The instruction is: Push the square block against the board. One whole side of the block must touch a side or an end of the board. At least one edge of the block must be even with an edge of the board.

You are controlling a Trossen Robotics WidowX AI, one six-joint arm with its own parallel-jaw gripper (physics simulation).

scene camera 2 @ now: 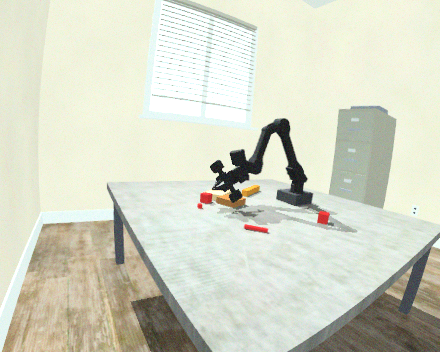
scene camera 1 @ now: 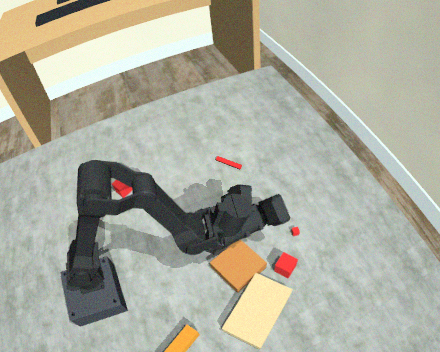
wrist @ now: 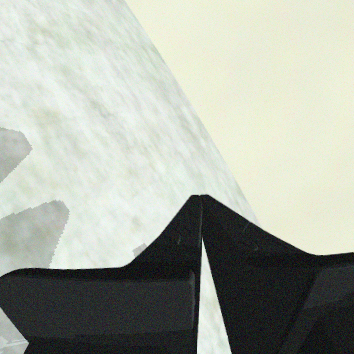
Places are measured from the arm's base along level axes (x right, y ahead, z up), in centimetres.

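Pixels of known places: gripper, fingertip midpoint: (scene camera 2: 212,189) (wrist: 198,202); arm's base, link origin: (scene camera 2: 296,192) (scene camera 1: 90,279).
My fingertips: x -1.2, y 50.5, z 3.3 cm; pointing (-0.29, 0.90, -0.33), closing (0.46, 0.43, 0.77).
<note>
Ahead of a thing's pixels: the offset from my fingertips to its top centre.
The square block {dx +7.9, dy -14.4, dz -5.9 cm} (scene camera 1: 238,265) (scene camera 2: 230,202), flat and orange-brown, lies on the table beside the cream rectangular board {dx +20.8, dy -14.6, dz -5.9 cm} (scene camera 1: 257,311) (scene camera 2: 220,193). In scene view 1 the block's lower right side meets or nearly meets the board's upper left corner. The two sides are turned at an angle, with a wedge-shaped gap widening toward the lower left. My gripper (scene camera 2: 215,188) (wrist: 198,202) is shut and empty, tilted down, above and beyond the block's upper end in scene view 1, where its tips are hidden. Block and board do not show in the wrist view.
A red cube {dx +12.8, dy -3.9, dz -4.9 cm} (scene camera 1: 286,264) (scene camera 2: 206,198) stands right of the block. A tiny red cube {dx +4.6, dy +2.8, dz -7.3 cm} (scene camera 1: 295,231) (scene camera 2: 200,206), a red rod {dx -24.4, dy -4.8, dz -7.5 cm} (scene camera 1: 228,162) (scene camera 2: 256,228), another red block {dx -27.4, dy -37.3, dz -4.9 cm} (scene camera 1: 121,188) (scene camera 2: 323,217) and an orange bar {dx +25.9, dy -39.1, dz -5.8 cm} (scene camera 1: 182,340) (scene camera 2: 251,190) lie around.
</note>
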